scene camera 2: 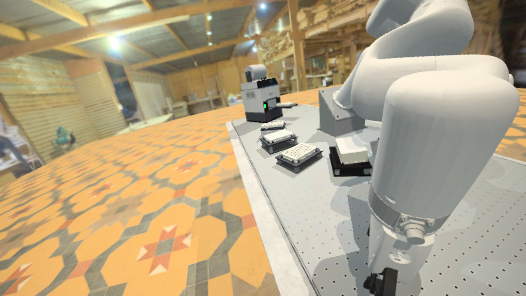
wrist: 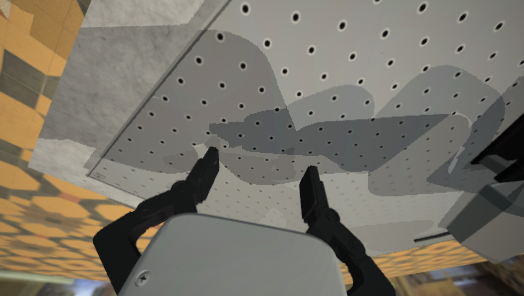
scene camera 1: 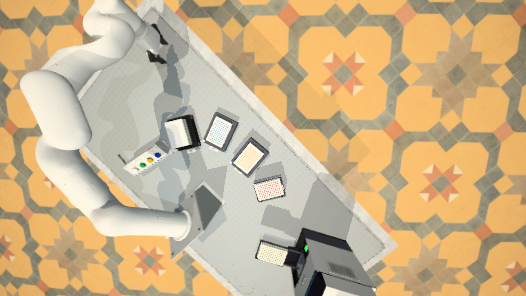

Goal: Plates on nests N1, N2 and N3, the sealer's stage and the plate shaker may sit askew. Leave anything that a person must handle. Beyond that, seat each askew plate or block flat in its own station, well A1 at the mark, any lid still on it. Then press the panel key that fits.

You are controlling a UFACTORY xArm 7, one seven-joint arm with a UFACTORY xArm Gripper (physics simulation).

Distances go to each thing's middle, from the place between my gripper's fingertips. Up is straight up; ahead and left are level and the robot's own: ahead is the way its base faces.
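White lidded plate [scene camera 2: 351, 150]: position relative to my hand 220 mm behind, 320 mm to the right and 20 mm above.
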